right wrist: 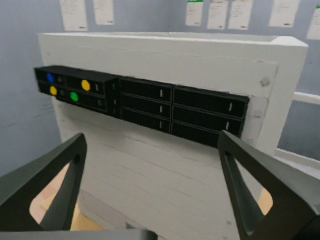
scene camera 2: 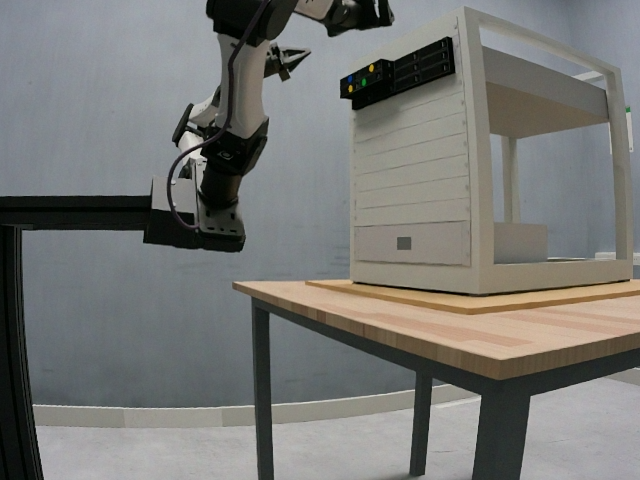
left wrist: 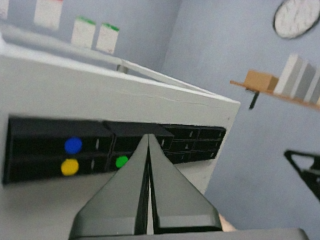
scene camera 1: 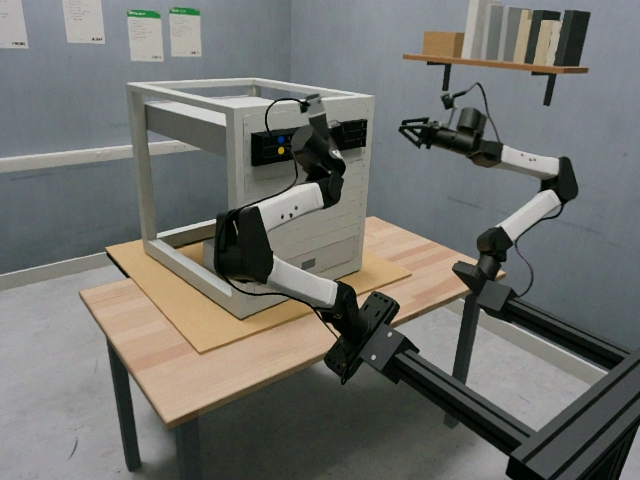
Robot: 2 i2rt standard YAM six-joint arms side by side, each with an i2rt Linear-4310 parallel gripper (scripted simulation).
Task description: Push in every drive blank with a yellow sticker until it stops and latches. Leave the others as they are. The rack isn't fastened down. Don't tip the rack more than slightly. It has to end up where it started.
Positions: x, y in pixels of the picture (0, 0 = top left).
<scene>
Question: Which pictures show the rack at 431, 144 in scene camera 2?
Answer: The right wrist view, scene camera 2, the left wrist view and scene camera 1: all of them.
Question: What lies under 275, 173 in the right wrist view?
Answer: My right gripper.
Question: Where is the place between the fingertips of my left gripper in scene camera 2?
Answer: At 311, 51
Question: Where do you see a rack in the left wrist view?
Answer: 44, 83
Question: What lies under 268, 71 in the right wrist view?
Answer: A rack.
</scene>
